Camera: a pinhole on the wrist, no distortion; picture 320 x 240 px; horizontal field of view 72.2 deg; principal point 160.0 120.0 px. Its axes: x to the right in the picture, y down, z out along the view. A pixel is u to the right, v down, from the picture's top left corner.
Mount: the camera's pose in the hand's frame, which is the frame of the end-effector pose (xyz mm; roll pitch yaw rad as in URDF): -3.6 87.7 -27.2 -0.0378 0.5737 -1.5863
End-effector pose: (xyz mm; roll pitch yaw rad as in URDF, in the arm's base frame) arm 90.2 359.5 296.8 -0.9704 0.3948 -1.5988
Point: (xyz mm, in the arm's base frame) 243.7 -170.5 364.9
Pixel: outside the picture
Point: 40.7 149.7 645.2
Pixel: 290 148
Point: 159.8 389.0 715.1
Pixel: 232 21
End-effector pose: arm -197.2 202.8 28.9 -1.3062 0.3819 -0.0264
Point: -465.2 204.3 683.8
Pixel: outside the picture
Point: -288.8 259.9 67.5
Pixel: outside the picture
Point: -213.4 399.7 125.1
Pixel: 133 69
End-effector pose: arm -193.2 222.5 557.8 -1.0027 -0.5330 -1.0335
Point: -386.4 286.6 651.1
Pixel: outside the picture
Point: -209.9 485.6 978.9
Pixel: 219 120
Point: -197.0 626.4 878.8
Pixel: 185 62
